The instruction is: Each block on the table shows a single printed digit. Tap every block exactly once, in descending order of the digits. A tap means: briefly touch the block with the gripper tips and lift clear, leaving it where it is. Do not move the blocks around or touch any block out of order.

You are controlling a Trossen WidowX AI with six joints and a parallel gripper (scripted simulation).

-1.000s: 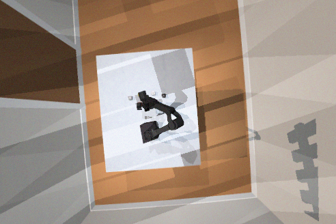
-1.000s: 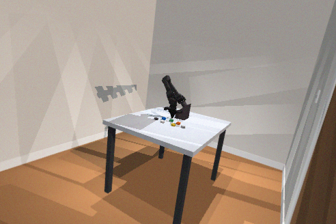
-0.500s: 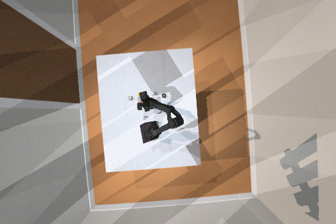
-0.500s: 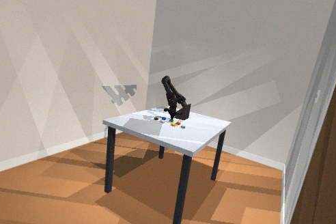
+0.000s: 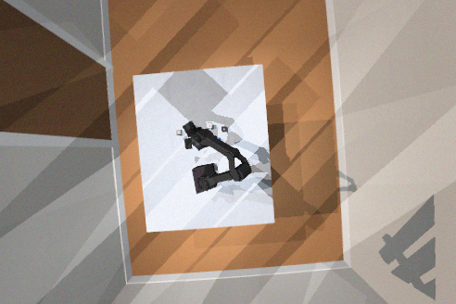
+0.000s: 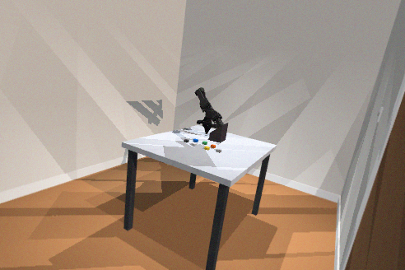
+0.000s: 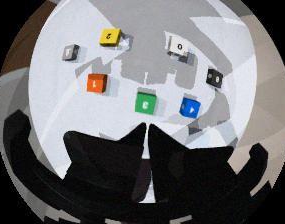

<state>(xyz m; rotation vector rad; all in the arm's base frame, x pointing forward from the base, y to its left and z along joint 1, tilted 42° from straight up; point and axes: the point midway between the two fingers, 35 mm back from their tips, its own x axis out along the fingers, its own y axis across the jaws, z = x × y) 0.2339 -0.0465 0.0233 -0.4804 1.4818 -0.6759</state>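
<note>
The yellow block is 130 mm ahead of my gripper tip, 70 mm to the left of it and 80 mm below it. Round my gripper tip: orange block (40 mm ahead, 90 mm to the left, 80 mm below); then blue block (90 mm to the right, 80 mm below); then green block (80 mm below).
</note>
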